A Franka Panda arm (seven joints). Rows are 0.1 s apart.
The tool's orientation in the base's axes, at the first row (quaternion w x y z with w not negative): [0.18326, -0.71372, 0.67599, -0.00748]
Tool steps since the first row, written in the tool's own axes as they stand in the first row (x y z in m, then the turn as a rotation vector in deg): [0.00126, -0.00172, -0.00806, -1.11, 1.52, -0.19]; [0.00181, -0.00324, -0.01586, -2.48, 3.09, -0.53]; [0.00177, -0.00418, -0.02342, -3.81, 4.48, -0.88]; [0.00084, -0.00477, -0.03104, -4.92, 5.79, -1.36]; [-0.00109, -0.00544, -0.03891, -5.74, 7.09, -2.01]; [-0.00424, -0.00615, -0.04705, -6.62, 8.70, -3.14]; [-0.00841, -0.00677, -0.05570, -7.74, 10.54, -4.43]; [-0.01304, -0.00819, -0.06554, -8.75, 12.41, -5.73]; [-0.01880, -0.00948, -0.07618, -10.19, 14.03, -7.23]
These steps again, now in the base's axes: [-0.00032, -0.00321, 0.00769, -1.61, 1.00, 0.03]; [-0.00083, -0.00568, 0.01524, -3.32, 2.21, 0.24]; [-0.00188, -0.00752, 0.02256, -4.87, 3.38, 0.51]; [-0.00336, -0.00853, 0.03005, -6.35, 4.31, 0.86]; [-0.00492, -0.00863, 0.03803, -7.83, 4.91, 1.31]; [-0.00661, -0.00761, 0.04656, -9.75, 5.45, 2.13]; [-0.00860, -0.00574, 0.05579, -11.95, 6.18, 3.10]; [-0.01018, -0.00371, 0.06645, -14.17, 6.79, 4.05]; [-0.01218, -0.00079, 0.07809, -16.24, 7.78, 5.35]
